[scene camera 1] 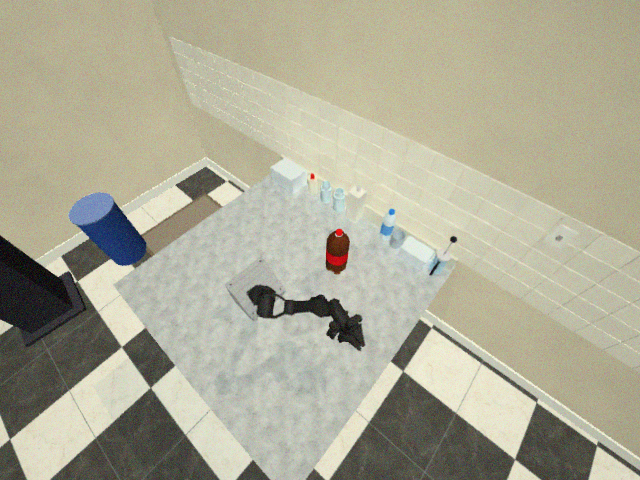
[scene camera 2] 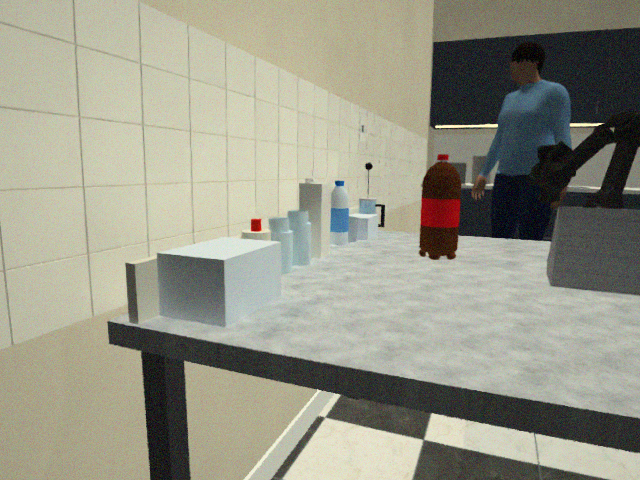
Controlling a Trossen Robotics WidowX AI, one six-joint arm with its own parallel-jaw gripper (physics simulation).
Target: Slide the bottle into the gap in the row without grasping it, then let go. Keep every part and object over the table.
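Frame: origin at the arm's base, x ahead, y right, z down, level; centimetres.
Seen in the pictures: gripper, fingertip midpoint: (scene camera 1: 362, 348); arm's base, link origin: (scene camera 1: 255, 293) (scene camera 2: 613, 244).
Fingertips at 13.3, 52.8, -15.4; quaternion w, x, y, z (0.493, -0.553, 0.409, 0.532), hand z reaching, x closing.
Note:
Offsets run from my fingertips to a thing's top centre, as dx, dy, dz.
A brown bottle {+29.6, -41.5, -5.3} (scene camera 1: 337, 246) (scene camera 2: 439, 180) with a red cap and red label stands upright on the table, in front of the row. The row stands along the tiled wall. In it, a gap lies between a tall pale carton {+62.2, -58.5, -0.8} (scene camera 1: 355, 204) (scene camera 2: 313, 219) and a clear bottle {+64.6, -36.4, +3.1} (scene camera 1: 387, 225) (scene camera 2: 339, 219) with a blue cap and blue label. My black gripper (scene camera 1: 357, 339) (scene camera 2: 540, 178) is open and empty, above the table. It is apart from the brown bottle, on the side away from the wall. Its fingers are small and dark in both views.
The row also holds a white box {+53.8, -109.2, +13.7} (scene camera 1: 289, 175) (scene camera 2: 191, 284), a red-capped container {+59.0, -91.9, +10.7} (scene camera 1: 312, 184), two pale blue bottles {+60.1, -80.9, +11.5} (scene camera 1: 325, 192) {+61.0, -70.3, +10.5} (scene camera 1: 338, 200), a grey cup {+65.0, -28.5, +16.2} (scene camera 1: 397, 238), a low white box {+64.9, -16.0, +16.7} (scene camera 1: 417, 250) and a mug {+65.7, -3.2, -3.7} (scene camera 1: 440, 262) with a dark handle. A person (scene camera 2: 535, 124) stands beyond the table.

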